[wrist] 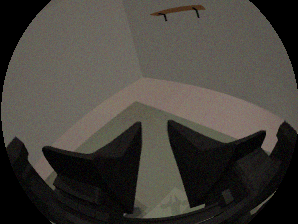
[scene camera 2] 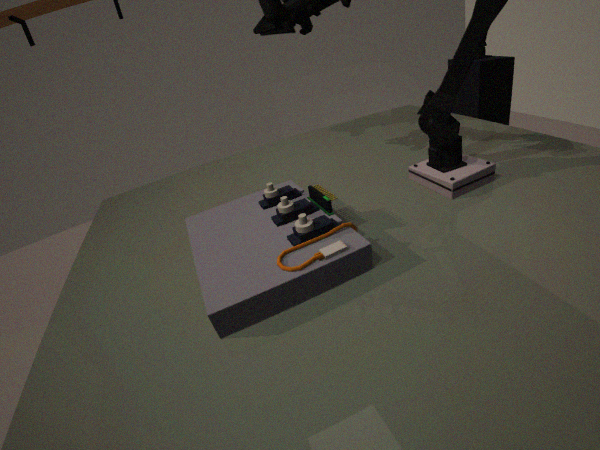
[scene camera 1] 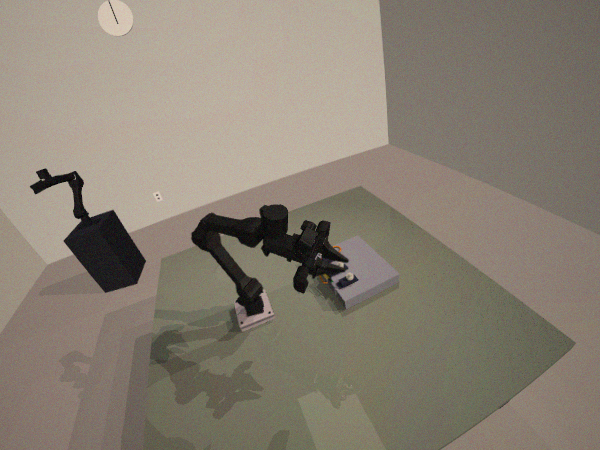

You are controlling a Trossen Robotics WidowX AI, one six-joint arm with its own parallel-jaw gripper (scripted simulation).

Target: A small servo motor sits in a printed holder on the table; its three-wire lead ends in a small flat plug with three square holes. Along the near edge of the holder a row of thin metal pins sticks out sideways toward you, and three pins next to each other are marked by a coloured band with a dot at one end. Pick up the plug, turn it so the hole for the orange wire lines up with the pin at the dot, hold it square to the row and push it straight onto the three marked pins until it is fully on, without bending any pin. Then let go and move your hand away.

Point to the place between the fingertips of my gripper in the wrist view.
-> At 154,125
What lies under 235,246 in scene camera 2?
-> A grey holder block.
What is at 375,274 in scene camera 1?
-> A grey holder block.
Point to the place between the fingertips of my gripper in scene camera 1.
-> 346,265
